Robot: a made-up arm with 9 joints. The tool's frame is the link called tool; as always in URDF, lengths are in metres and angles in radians. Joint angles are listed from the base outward. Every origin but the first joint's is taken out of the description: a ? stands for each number. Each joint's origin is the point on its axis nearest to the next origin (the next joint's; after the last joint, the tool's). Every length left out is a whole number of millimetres.
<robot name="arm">
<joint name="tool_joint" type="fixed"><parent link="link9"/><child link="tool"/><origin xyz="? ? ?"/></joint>
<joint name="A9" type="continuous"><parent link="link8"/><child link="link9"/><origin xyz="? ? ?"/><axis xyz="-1 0 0"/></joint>
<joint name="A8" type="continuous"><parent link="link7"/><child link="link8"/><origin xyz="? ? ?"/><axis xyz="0 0 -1"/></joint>
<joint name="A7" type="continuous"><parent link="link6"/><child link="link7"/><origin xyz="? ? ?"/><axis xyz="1 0 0"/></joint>
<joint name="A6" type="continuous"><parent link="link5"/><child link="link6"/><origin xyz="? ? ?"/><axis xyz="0 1 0"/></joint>
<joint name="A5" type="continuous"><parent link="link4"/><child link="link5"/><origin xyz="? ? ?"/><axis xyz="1 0 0"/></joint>
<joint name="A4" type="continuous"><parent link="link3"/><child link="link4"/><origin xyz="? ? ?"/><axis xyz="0 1 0"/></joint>
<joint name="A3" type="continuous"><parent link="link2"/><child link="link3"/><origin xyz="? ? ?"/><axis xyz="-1 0 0"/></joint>
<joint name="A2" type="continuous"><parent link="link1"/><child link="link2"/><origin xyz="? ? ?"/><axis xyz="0 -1 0"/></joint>
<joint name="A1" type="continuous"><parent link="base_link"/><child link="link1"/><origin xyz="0.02 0 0.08"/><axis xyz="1 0 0"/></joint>
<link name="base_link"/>
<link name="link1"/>
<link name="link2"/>
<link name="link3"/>
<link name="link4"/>
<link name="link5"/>
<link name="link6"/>
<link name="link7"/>
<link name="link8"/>
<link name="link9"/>
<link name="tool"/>
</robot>
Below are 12 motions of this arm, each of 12 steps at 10 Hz.
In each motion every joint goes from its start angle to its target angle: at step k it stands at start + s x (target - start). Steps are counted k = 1, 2, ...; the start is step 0. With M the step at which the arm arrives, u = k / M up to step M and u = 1 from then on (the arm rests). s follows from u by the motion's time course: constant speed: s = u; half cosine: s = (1 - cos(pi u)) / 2; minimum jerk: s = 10 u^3 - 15 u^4 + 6 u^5.
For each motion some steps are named. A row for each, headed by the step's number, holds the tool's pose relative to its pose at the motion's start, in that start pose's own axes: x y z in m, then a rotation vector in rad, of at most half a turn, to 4 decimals.
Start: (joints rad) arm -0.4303 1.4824 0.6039 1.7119 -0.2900 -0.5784 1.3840 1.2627 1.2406
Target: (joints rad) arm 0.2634 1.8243 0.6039 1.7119 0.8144 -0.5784 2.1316 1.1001 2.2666
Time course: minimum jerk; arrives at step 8
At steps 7, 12:
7: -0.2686 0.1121 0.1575 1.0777 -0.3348 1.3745
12: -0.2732 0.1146 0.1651 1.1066 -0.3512 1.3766

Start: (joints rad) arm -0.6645 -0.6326 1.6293 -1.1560 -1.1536 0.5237 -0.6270 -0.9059 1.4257
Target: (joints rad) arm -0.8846 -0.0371 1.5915 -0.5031 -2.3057 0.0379 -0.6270 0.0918 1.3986
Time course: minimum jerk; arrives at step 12
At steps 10, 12:
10: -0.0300 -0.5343 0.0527 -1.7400 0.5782 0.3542
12: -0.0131 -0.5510 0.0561 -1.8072 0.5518 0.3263

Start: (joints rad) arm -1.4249 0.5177 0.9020 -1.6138 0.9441 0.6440 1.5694 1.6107 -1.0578
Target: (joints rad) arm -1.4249 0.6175 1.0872 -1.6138 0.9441 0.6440 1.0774 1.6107 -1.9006
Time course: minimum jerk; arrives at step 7
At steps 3, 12:
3: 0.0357 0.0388 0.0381 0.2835 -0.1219 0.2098
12: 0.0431 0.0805 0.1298 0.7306 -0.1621 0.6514

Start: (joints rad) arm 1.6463 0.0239 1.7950 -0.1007 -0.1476 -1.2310 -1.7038 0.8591 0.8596
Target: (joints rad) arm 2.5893 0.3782 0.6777 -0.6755 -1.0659 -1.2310 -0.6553 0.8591 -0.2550
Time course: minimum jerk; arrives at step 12
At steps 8, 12:
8: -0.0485 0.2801 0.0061 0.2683 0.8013 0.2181
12: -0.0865 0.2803 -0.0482 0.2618 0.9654 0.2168

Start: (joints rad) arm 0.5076 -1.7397 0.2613 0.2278 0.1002 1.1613 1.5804 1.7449 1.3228
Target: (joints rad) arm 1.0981 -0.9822 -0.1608 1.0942 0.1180 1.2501 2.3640 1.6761 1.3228
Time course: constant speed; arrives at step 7
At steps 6, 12:
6: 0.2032 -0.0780 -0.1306 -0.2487 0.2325 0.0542
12: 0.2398 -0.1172 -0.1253 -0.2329 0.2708 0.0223

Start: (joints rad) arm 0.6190 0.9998 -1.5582 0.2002 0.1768 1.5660 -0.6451 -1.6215 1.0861
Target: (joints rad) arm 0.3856 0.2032 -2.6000 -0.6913 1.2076 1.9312 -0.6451 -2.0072 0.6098
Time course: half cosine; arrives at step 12
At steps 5, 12:
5: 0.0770 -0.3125 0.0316 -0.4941 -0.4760 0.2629
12: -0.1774 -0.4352 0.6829 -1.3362 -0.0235 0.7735

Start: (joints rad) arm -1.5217 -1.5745 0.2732 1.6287 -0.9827 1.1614 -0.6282 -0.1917 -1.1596
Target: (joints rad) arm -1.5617 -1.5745 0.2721 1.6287 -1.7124 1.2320 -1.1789 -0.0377 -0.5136
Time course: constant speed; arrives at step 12
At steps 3, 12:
3: -0.0182 -0.0803 0.0167 -0.3454 -0.0601 -0.2024
12: -0.2126 -0.2332 0.1623 -1.3367 0.0718 -0.8596

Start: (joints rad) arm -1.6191 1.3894 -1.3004 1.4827 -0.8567 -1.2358 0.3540 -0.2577 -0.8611
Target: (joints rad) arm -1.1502 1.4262 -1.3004 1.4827 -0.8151 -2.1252 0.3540 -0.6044 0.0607
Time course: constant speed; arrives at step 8
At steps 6, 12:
6: 0.1165 -0.2723 0.0341 -1.2001 -0.4577 0.8209
12: 0.1862 -0.2847 0.1142 -1.6114 -0.7132 1.0520

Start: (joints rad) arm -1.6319 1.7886 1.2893 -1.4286 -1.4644 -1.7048 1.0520 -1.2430 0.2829
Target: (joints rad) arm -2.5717 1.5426 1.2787 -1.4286 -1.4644 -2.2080 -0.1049 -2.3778 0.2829
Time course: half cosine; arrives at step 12
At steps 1, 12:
1: -0.0086 -0.0092 0.0046 -0.0201 0.0225 0.0300
12: 0.2999 -0.2006 0.5980 -0.1111 1.9828 1.3573

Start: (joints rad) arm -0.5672 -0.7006 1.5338 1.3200 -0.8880 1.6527 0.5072 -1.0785 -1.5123
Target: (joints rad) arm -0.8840 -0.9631 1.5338 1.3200 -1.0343 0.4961 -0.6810 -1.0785 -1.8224
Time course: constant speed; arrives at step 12
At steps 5, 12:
5: 0.0030 -0.0290 -0.0372 -0.4931 -0.0817 -0.2910
12: 0.0548 -0.0916 -0.0817 -1.1936 -0.5135 -0.7361

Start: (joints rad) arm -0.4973 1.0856 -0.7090 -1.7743 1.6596 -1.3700 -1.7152 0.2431 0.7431
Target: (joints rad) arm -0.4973 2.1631 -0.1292 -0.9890 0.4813 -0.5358 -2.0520 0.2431 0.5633
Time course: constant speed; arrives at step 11
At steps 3, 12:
3: 0.0615 -0.0687 -0.0228 0.0013 -0.3859 0.1029
12: 0.4489 -0.0706 0.1160 0.1320 -1.5728 -0.1957

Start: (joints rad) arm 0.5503 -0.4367 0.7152 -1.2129 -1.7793 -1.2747 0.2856 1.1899 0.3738
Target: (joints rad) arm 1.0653 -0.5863 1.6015 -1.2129 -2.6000 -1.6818 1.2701 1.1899 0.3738
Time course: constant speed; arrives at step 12
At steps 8, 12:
8: -0.0199 -0.0524 0.2098 0.2764 -0.0179 0.7046
12: -0.0485 -0.1425 0.2860 0.1438 -0.0094 1.0443

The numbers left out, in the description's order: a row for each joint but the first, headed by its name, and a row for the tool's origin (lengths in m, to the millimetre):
tool: 0 0.05 -0.17
A9: -0.15 0.14 0
A8: 0 -0.1 -0.04
A7: 0.06 0 0
A6: 0 -0.16 -0.26
A5: -0.1 0 0
A4: 0 0.34 0.1
A3: 0.13 0 0
A2: 0 -0.01 -0.07

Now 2 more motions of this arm.
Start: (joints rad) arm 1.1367 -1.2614 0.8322 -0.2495 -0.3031 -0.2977 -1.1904 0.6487 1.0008
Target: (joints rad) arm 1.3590 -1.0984 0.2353 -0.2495 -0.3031 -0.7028 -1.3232 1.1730 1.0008
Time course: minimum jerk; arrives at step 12
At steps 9, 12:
9: 0.1150 -0.0277 0.1115 0.0709 1.1643 -0.2310
12: 0.1333 -0.0324 0.1135 0.0557 1.3011 -0.2430

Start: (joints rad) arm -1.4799 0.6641 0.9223 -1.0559 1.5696 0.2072 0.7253 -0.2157 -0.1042
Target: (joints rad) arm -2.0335 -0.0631 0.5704 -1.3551 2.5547 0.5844 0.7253 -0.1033 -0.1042
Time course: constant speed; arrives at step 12
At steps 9, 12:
9: -0.1246 0.4774 -0.0670 1.2123 0.3316 -0.2892
12: -0.1191 0.5859 0.0024 1.5718 0.3778 -0.3398

